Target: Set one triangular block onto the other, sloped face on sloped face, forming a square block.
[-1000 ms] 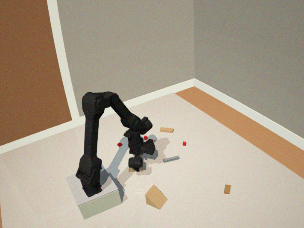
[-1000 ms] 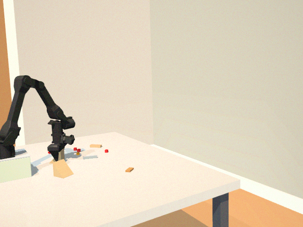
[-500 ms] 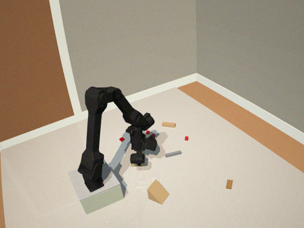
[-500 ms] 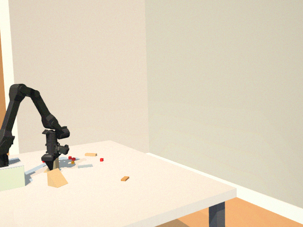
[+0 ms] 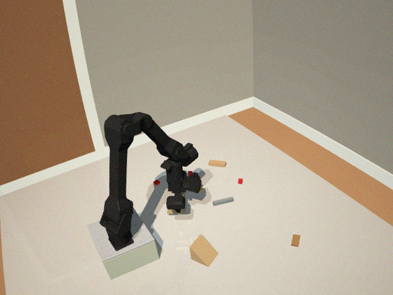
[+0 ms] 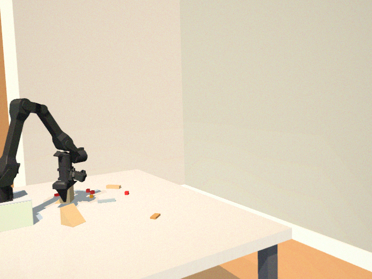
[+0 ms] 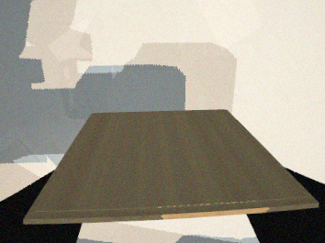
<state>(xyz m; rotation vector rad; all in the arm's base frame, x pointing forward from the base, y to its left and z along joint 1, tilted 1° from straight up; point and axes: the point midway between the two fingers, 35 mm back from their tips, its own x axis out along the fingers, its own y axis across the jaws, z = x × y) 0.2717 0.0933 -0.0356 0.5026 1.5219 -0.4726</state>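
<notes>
Right now the orange cube is 14 cm ahead of my gripper tip, 6 cm to the left of it and 2 cm below it. From my gripper tip the other things lie so: grey bar (16 cm ahead, 6 cm to the right, 2 cm below); tan triangular block (1 cm above); tan bar (29 cm ahead, 14 cm to the left, 2 cm below).
</notes>
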